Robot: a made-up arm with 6 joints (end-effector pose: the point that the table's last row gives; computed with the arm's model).
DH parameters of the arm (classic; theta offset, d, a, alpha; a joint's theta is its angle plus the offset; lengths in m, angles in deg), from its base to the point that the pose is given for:
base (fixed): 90 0.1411 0 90
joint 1: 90 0.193 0.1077 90
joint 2: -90 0.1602 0.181 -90
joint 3: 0 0.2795 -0.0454 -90
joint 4: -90 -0.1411 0.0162 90
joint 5: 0 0.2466 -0.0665 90
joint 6: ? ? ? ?
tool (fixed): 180 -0.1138 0 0
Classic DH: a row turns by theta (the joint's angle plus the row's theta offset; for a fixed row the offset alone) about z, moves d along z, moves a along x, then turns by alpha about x.
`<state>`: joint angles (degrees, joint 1 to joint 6).
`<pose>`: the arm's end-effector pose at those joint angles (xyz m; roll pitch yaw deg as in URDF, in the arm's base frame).
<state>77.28 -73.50 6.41 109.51 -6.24 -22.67</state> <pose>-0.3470 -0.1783 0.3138 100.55 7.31 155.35</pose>
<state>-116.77 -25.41 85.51 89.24 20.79 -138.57</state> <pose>-0.2384 0.4330 -0.3885 126.47 -57.33 -26.00</pose>
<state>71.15 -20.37 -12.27 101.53 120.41 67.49</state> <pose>0.0457 -0.3400 0.6719 -93.49 -62.86 160.17</pose>
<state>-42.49 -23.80 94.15 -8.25 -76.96 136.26</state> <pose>-0.3198 0.5651 0.1122 -127.10 -40.20 -26.44</pose>
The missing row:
joint 6: -90 -0.1656 0.0694 -90
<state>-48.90 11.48 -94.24 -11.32 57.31 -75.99</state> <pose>0.1757 -0.0364 0.3621 128.12 -38.35 158.54</pose>
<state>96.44 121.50 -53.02 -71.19 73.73 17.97</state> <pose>0.2827 -0.1385 0.5003 -152.48 1.16 -170.40</pose>
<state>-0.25 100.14 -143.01 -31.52 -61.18 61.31</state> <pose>0.5814 0.0280 0.5293 -46.72 -45.12 134.44</pose>
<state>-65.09 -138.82 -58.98 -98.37 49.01 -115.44</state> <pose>0.3824 0.1832 -0.1635 131.55 -40.24 -92.62</pose>
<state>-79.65 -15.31 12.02 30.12 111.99 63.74</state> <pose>0.0963 0.4011 -0.2437 61.29 48.89 98.77</pose>
